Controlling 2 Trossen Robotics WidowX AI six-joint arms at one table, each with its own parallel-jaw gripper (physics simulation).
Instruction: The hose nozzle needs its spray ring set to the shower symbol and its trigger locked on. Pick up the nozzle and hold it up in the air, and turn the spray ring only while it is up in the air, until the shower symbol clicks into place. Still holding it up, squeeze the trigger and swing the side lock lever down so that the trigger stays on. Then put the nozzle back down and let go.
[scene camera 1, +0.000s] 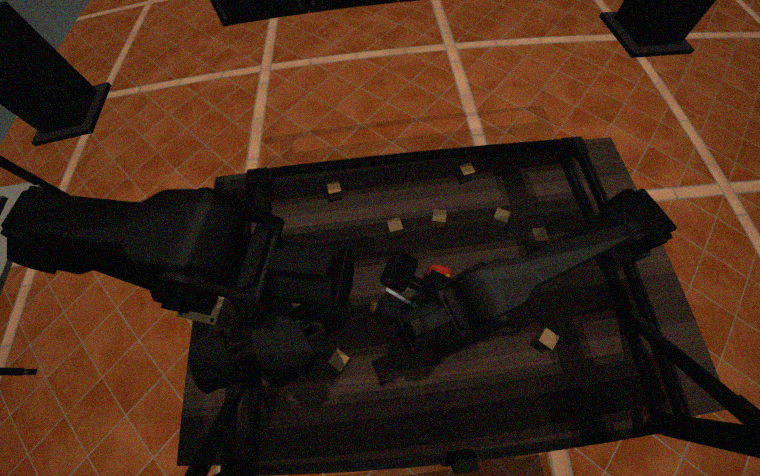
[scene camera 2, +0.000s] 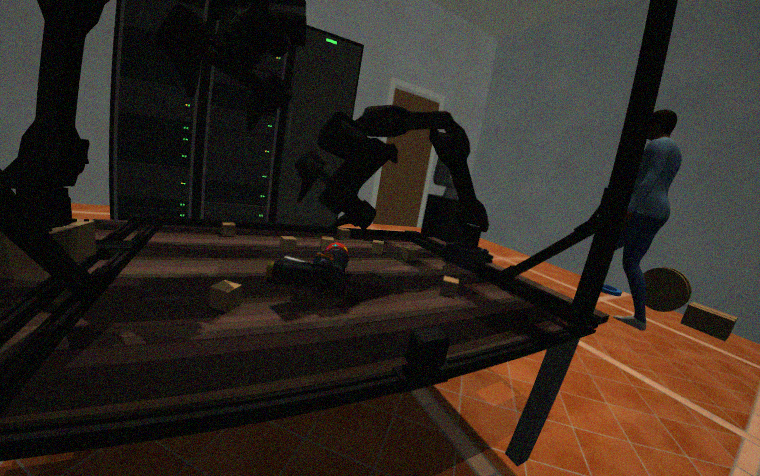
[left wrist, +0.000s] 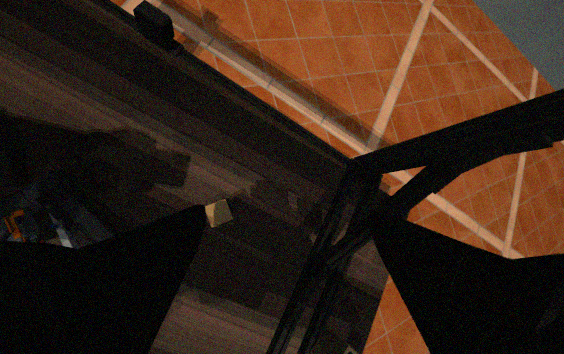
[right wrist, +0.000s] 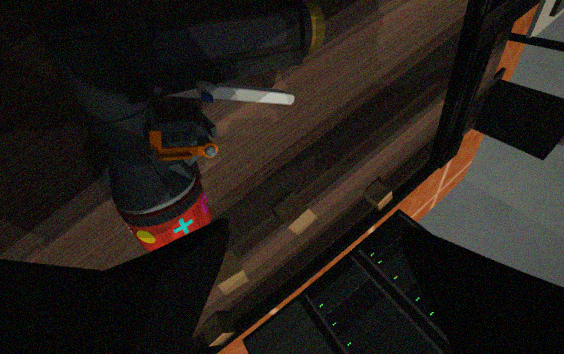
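Pixels of known places: left gripper, fingertip midpoint: (scene camera 2: 223, 114) (left wrist: 288, 215); right gripper, fingertip midpoint: (scene camera 1: 410, 273) (scene camera 2: 313, 215) (right wrist: 315, 231); left arm's base, origin of the base link: (scene camera 1: 203, 298) (scene camera 2: 45, 222); right arm's base, origin of the base link: (scene camera 2: 467, 246).
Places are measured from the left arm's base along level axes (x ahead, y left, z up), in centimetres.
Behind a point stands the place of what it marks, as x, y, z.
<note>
The dark hose nozzle (scene camera 1: 397, 307) @(43.2, 6.7, -4.8) (scene camera 2: 300, 269) @(43.6, 4.4, -5.2) (right wrist: 235, 42) @(43.7, 5.7, -4.9) lies on the table, partly in shadow. Its red spray ring (scene camera 1: 439, 271) @(51.3, 15.8, -2.3) (scene camera 2: 338, 246) @(51.6, 14.4, -2.4) (right wrist: 162, 234) @(52.3, 15.0, -2.5) shows a yellow oval, a cyan cross and part of a magenta mark in the right wrist view. The pale trigger (right wrist: 257, 96) @(42.8, 9.4, -5.0) stands out from the body. The orange side lock lever (left wrist: 14, 224) @(49.1, 10.3, -3.8) (right wrist: 182, 152) @(48.9, 10.6, -3.8) lies between trigger and ring. My right gripper (scene camera 2: 322, 208) @(45.1, 12.2, 4.5) (right wrist: 315, 231) @(45.1, 12.2, 4.5) is open and empty, above and beside the nozzle. My left gripper (left wrist: 288, 215) @(31.4, -8.4, 20.1) is open and empty, raised at the table's left side in scene camera 1.
Several small wooden blocks lie on the table, among them one block (scene camera 1: 338, 359) @(32.5, -6.5, -4.9) (scene camera 2: 226, 294) @(33.3, -8.8, -5.3) (left wrist: 219, 213) @(32.4, -6.6, -4.9) near the left and another (scene camera 1: 546, 339) @(76.1, 4.9, -4.9) (scene camera 2: 450, 284) @(75.9, 3.6, -5.5) at the right. A dark metal frame (scene camera 1: 415, 159) @(41.6, 49.8, -7.6) (scene camera 2: 426, 374) @(60.8, -22.2, -8.1) runs along the table edges.
</note>
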